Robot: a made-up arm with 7 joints. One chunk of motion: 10 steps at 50 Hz.
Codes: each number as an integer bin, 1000 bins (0 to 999) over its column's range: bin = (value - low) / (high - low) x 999, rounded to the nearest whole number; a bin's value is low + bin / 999 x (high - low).
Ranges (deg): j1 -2..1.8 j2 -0.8..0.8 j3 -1.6..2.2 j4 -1.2..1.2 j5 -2.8..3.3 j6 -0.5..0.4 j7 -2..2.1
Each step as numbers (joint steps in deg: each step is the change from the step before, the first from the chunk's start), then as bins.
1 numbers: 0.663 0.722 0.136 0.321 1.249 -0.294 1.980
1 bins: 700 950 456 633 663 229 970
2 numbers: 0.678 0.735 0.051 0.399 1.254 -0.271 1.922
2 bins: 704 958 434 666 664 254 956
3 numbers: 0.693 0.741 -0.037 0.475 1.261 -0.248 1.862
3 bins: 708 962 411 697 665 280 941
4 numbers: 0.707 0.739 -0.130 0.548 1.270 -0.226 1.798
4 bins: 712 961 386 728 667 304 925
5 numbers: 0.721 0.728 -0.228 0.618 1.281 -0.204 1.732
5 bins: 715 954 361 757 668 329 909
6 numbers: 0.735 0.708 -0.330 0.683 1.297 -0.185 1.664
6 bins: 719 942 334 784 671 350 893
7 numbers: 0.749 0.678 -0.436 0.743 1.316 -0.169 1.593
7 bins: 723 923 306 809 674 367 875
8 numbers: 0.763 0.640 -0.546 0.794 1.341 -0.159 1.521
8 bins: 726 899 277 830 678 379 858
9 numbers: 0.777 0.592 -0.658 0.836 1.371 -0.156 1.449
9 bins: 730 869 248 847 683 382 840
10 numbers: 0.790 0.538 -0.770 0.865 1.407 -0.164 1.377
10 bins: 733 835 218 860 689 373 823
